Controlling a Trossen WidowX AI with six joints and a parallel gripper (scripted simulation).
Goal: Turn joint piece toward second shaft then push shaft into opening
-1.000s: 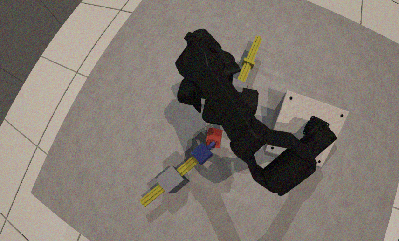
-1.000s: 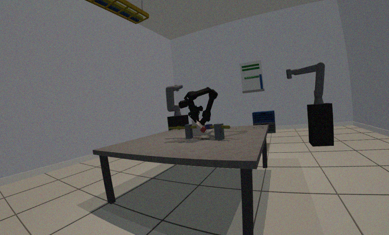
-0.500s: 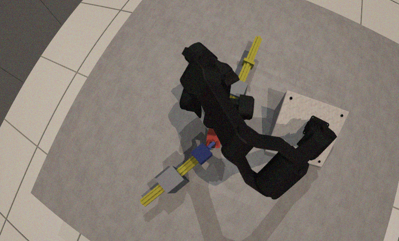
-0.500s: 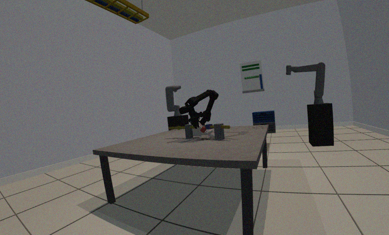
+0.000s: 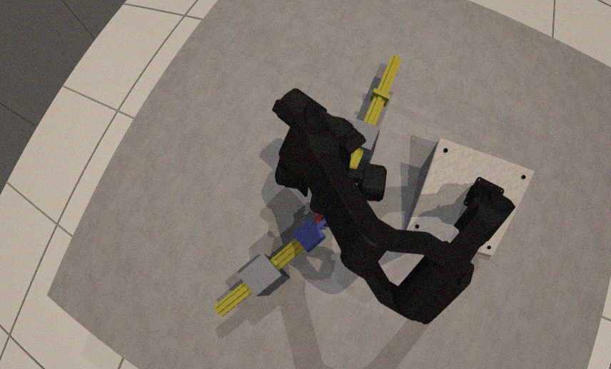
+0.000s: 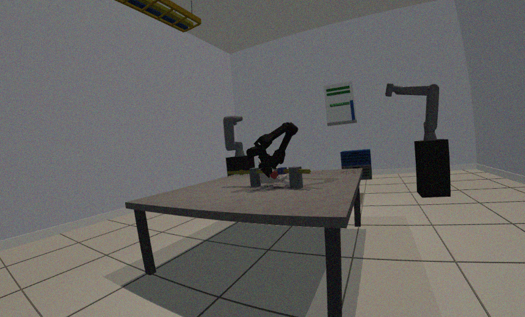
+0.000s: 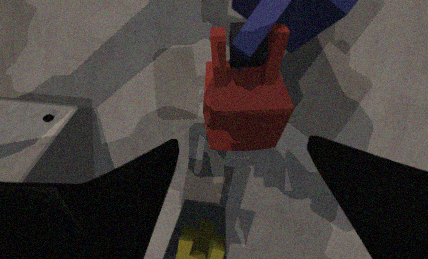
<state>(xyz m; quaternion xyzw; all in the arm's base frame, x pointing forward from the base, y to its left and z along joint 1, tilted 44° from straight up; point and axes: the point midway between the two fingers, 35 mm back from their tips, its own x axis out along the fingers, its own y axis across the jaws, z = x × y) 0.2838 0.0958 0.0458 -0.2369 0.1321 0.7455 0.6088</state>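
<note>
The dark red joint piece is 10 mm behind my gripper tip, 30 mm to the left of it and 10 mm above it.
</note>
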